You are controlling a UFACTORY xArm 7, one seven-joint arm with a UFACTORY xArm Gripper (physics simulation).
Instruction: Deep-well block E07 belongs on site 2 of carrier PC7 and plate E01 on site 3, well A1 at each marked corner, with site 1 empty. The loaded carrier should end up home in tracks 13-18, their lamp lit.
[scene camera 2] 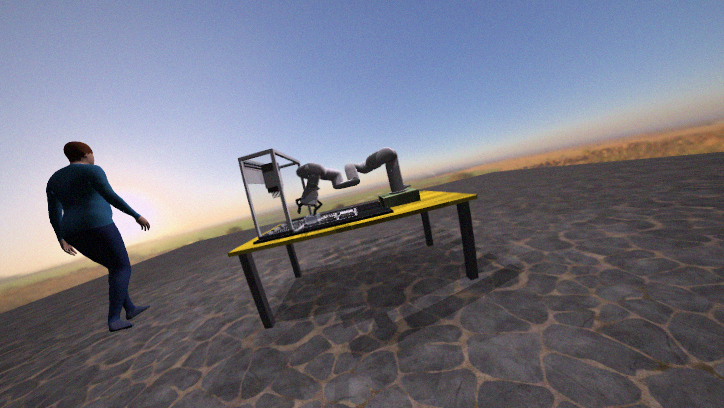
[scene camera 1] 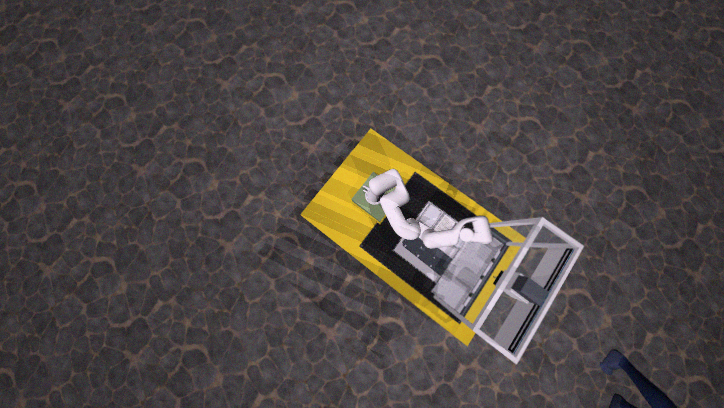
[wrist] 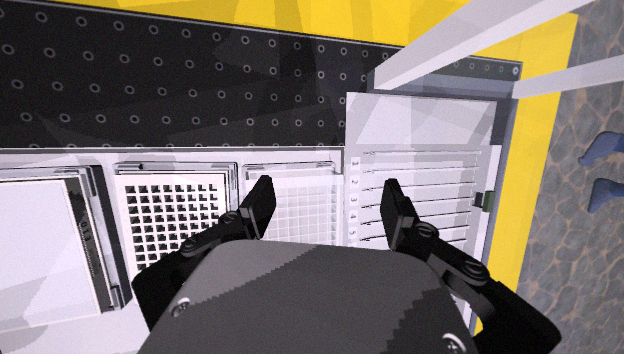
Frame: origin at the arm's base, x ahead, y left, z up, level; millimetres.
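Seen in the pictures: gripper, fingertip midpoint: [scene camera 2: 306,214] [wrist: 326,191]; arm's base, origin of the base link: [scene camera 2: 398,192].
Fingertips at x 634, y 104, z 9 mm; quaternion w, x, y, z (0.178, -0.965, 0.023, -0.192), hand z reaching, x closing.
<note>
Offsets run from my fingertips to a thing's middle. "*": to the spot under its first point. Level surfaces: height alone.
My gripper [scene camera 2: 309,210] [wrist: 326,191] is open and empty, above the labware; the arm hides it in scene camera 1. In the wrist view a pale plate with a fine grid @(dz -38, dx -26, dy -51 mm) [wrist: 305,210] lies between and below the fingers, partly behind the left one. Left of it is a white block with square wells @(dz -52, dx -132, dy -35 mm) [wrist: 172,220], and further left a white-topped item @(dz -52, dx -243, dy -24 mm) [wrist: 35,240] with a dark labelled side. They sit in a row of sites on a white carrier [wrist: 290,154]. I cannot read which is E07, E01 or PC7. Right of them is a white tracked deck @(dz -70 mm) [wrist: 420,120], its lines numbered from 1.
A perforated black board @(dz -71 mm) [wrist: 140,42] [scene camera 1: 374,243] lies beside the row. A pale open frame [scene camera 1: 562,233] [scene camera 2: 282,192] [wrist: 435,45] stands at the table end. A small green part @(* dz -49, dx +244, dy -72 mm) [wrist: 489,201] is at the deck edge. A person [scene camera 2: 78,192] stands beyond the yellow table @(dz -84 mm) [scene camera 2: 435,200].
</note>
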